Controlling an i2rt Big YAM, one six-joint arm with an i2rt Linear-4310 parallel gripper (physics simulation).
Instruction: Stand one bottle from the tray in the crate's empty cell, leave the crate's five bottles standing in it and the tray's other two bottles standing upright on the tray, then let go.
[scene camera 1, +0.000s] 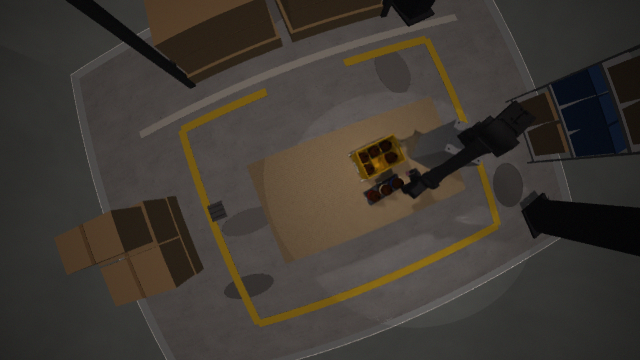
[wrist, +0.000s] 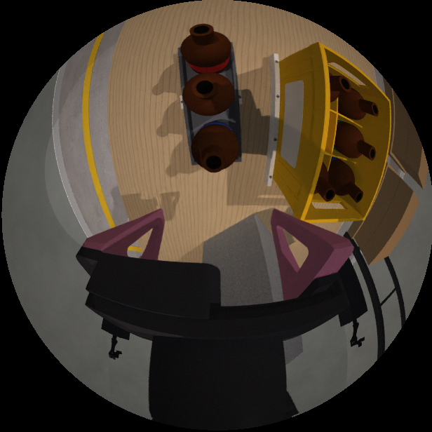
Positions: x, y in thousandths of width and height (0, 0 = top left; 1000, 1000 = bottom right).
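Note:
Looking through the wrist view, I see a blue-banded bottle (wrist: 497, 341) and my own gripper (wrist: 503, 497). A cream-banded bottle (wrist: 483, 216) is there for me to see as well.

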